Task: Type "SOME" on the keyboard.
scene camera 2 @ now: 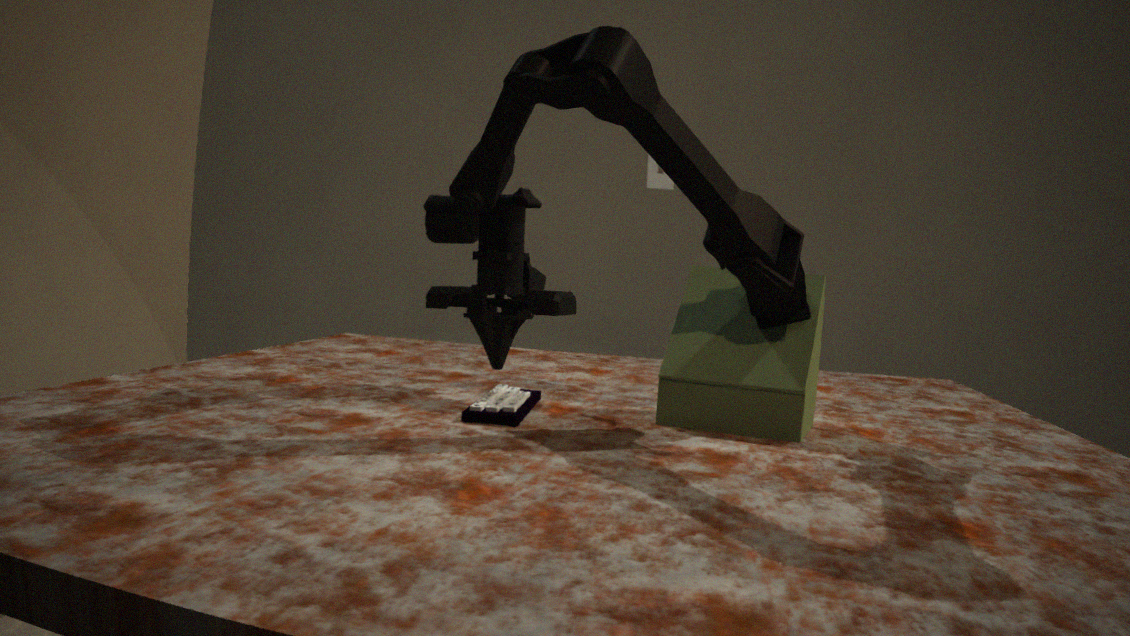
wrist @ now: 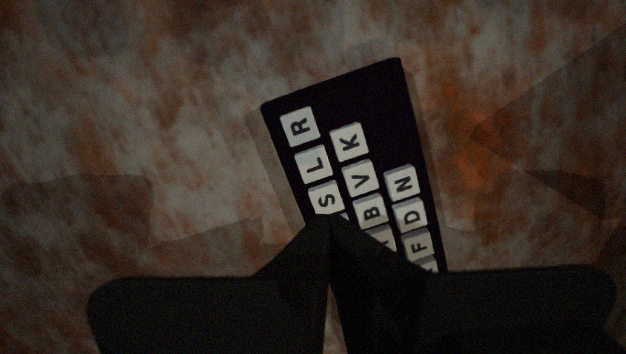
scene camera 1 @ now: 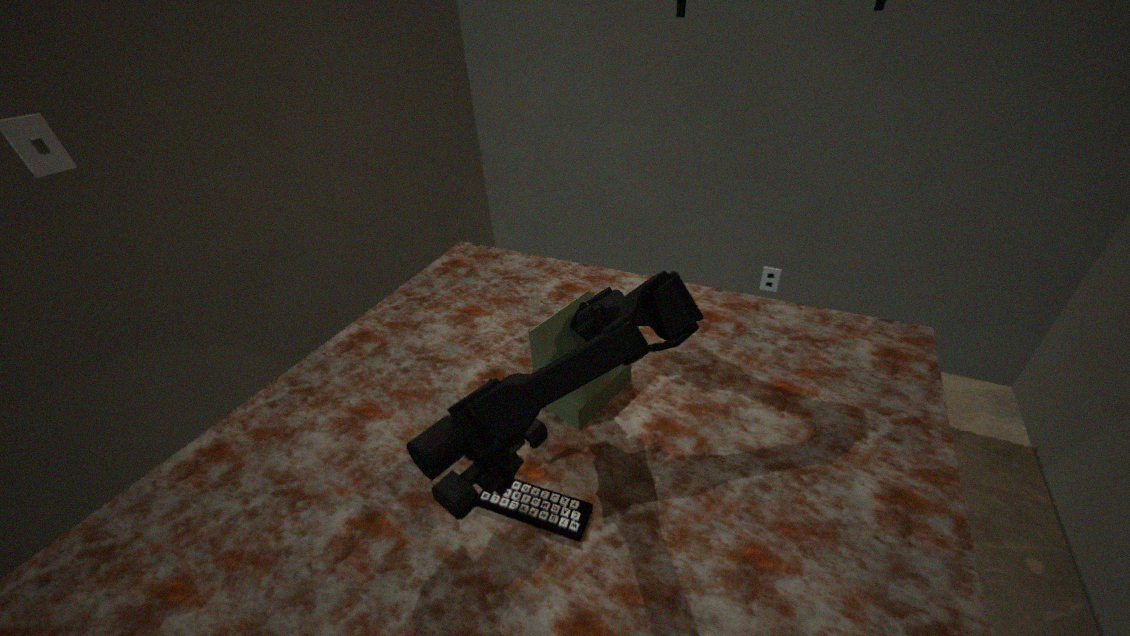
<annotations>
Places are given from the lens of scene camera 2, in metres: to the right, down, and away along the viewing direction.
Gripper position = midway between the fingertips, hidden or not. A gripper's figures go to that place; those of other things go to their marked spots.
my gripper [scene camera 2: 497, 369]: -0.08, 0.06, 0.99
black keyboard [scene camera 2: 486, 409]: -0.09, 0.10, 0.86
</annotations>
